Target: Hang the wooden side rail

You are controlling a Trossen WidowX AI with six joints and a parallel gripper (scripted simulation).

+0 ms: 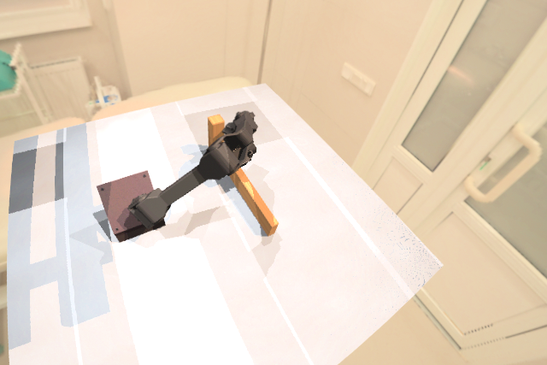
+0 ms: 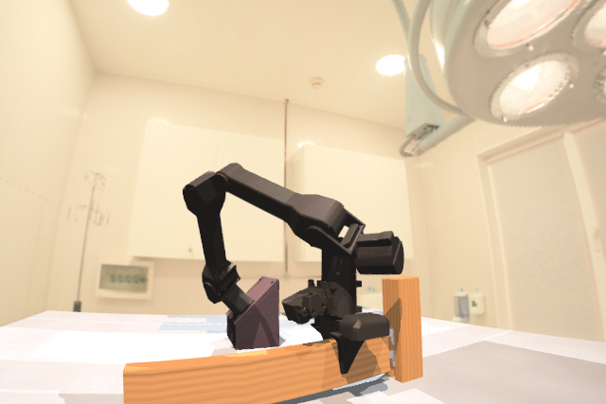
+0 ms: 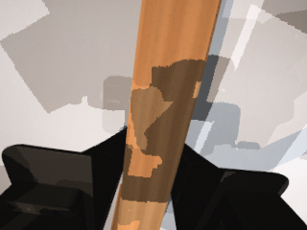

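My gripper tip is now 13 cm to the right of the headboard post and 4 cm below it.
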